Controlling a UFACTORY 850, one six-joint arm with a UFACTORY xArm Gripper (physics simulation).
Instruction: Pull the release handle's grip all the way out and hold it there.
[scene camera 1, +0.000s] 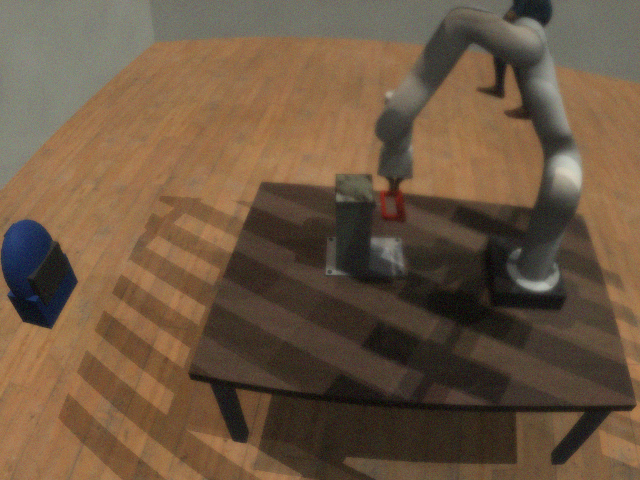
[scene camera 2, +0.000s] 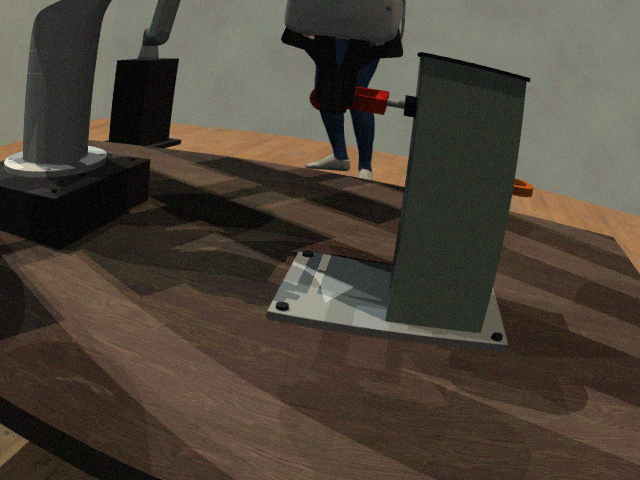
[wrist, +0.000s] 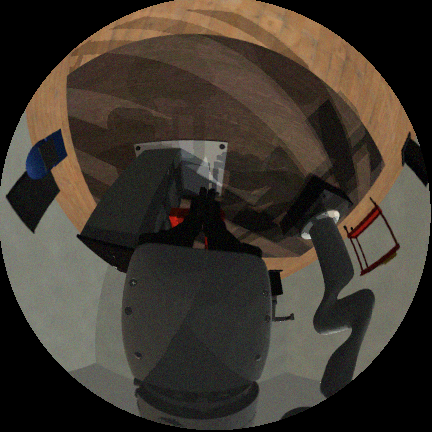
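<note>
The red release handle grip (scene camera 1: 393, 217) (scene camera 2: 377, 100) (wrist: 175, 220) is a rectangular loop on a short metal rod (scene camera 2: 395, 103), which comes out of a black collar (scene camera 2: 410, 105) high on the grey-green post (scene camera 1: 354, 232) (scene camera 2: 460, 196) (wrist: 130, 200). A stretch of rod shows between grip and collar. My gripper (scene camera 1: 394, 188) (scene camera 2: 333, 105) (wrist: 205, 196) is shut and holds nothing. Its fingers point down at the grip's height, on the side toward scene camera 2, and hide the middle of the grip there. Whether they touch the grip I cannot tell.
The post stands on a bolted metal plate (scene camera 1: 330, 258) (scene camera 2: 341, 315) (wrist: 200, 146) on the dark wooden table (scene camera 1: 310, 351) (scene camera 2: 206, 403). The arm's black base block (scene camera 1: 501, 297) (scene camera 2: 77, 206) stands on the grip's side of the post. An orange loop (scene camera 2: 524, 191) shows behind the post. A person (scene camera 2: 366, 139) stands beyond the table.
</note>
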